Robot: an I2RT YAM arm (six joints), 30 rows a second.
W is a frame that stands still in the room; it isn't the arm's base.
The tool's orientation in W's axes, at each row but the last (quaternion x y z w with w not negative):
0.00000 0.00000 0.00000 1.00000
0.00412 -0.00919 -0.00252 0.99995
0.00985 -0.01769 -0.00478 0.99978
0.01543 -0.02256 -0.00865 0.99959
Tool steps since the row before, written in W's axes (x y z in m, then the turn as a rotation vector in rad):
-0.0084 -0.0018 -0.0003 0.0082 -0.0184 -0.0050
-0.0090 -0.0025 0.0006 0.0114 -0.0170 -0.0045
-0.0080 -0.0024 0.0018 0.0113 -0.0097 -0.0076
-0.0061 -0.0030 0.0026 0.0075 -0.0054 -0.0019
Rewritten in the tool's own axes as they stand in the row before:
-0.0084 -0.0018 -0.0003 0.0082 -0.0184 -0.0050
-0.0090 -0.0025 0.0008 0.0114 -0.0170 -0.0046
-0.0079 -0.0024 0.0021 0.0111 -0.0097 -0.0078
-0.0059 -0.0030 0.0030 0.0075 -0.0053 -0.0021

